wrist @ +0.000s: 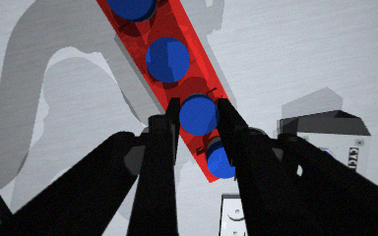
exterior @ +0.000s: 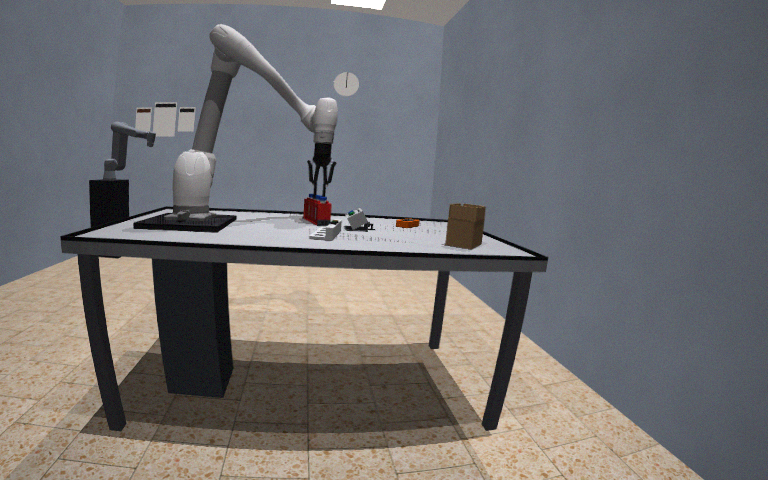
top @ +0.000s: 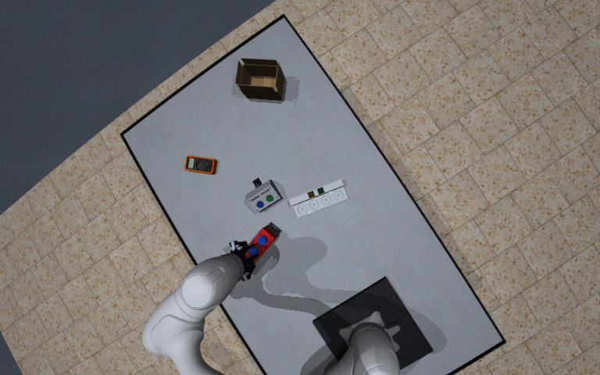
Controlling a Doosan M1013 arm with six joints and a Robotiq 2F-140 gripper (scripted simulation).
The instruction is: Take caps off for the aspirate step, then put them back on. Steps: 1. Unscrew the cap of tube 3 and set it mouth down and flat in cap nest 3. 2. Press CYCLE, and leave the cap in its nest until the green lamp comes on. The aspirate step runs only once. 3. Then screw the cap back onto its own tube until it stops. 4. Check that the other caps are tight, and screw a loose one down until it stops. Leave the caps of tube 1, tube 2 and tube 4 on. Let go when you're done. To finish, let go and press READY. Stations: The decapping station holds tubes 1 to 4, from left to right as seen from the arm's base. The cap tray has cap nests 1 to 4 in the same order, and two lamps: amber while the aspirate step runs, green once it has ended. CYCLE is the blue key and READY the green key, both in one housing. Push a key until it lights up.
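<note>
Right now the blue cap is 30 mm below my hand. Round my hand: key housing (160 mm ahead, 120 mm to the right, 90 mm below); then green ready key (140 mm ahead, 140 mm to the right, 70 mm below); then blue cycle key (140 mm ahead, 100 mm to the right, 70 mm below).
</note>
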